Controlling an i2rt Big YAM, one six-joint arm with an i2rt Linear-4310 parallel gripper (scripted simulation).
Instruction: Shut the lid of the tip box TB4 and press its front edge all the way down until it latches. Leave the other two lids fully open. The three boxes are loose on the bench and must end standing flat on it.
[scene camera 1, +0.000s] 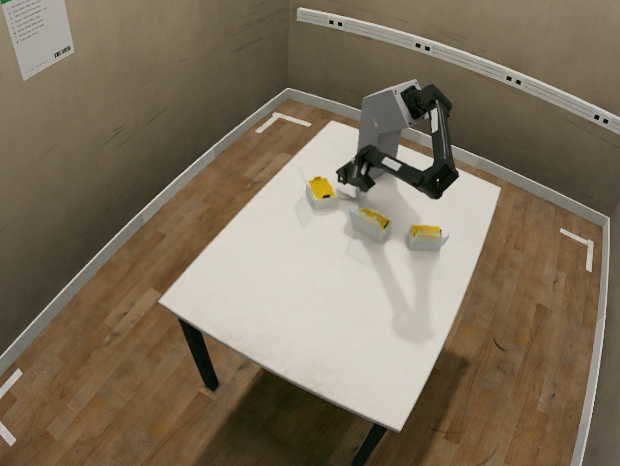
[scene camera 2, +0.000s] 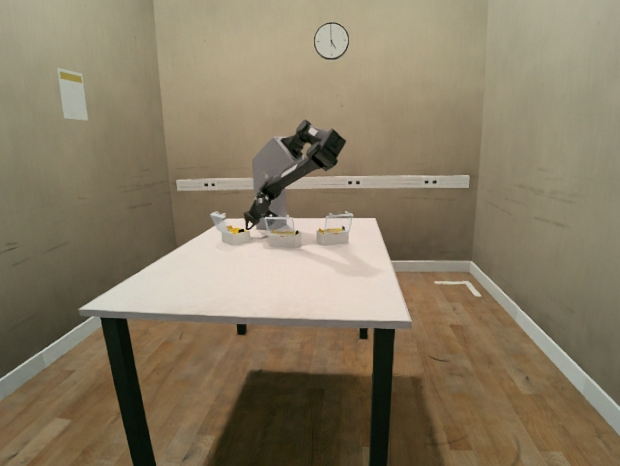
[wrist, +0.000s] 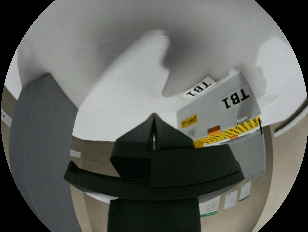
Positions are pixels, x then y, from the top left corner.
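My gripper (wrist: 154, 117), 0.13 m from the lens. A box (wrist: 233, 102), 0.12 m from the lens.
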